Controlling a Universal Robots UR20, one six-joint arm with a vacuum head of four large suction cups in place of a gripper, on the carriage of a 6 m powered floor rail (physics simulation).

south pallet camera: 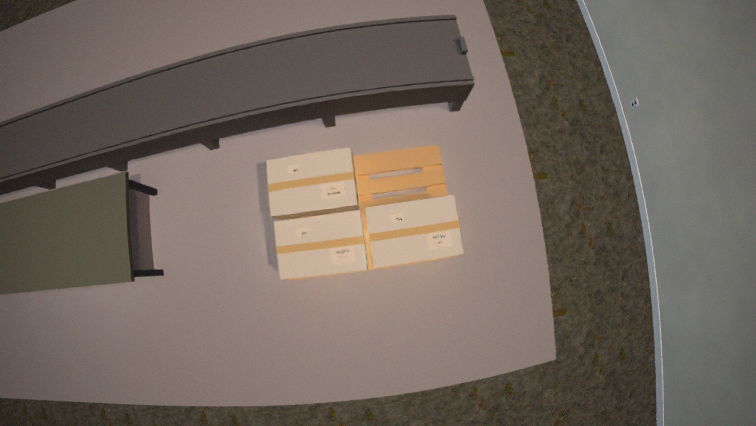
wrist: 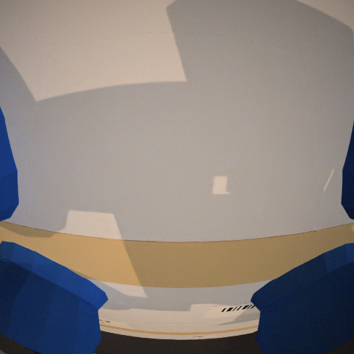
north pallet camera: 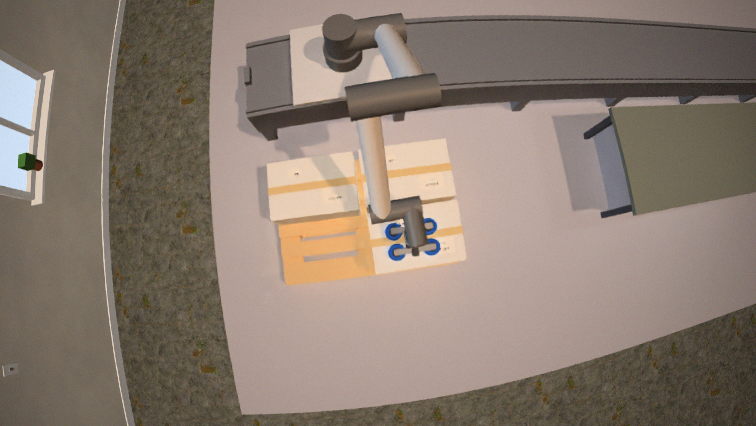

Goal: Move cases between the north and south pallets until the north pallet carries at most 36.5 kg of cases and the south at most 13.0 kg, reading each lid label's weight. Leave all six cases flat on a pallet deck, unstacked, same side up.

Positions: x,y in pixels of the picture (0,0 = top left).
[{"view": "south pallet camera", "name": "case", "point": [334,243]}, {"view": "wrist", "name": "suction head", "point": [51,301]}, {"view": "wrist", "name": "case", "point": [179,162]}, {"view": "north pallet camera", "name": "case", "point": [449,233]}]
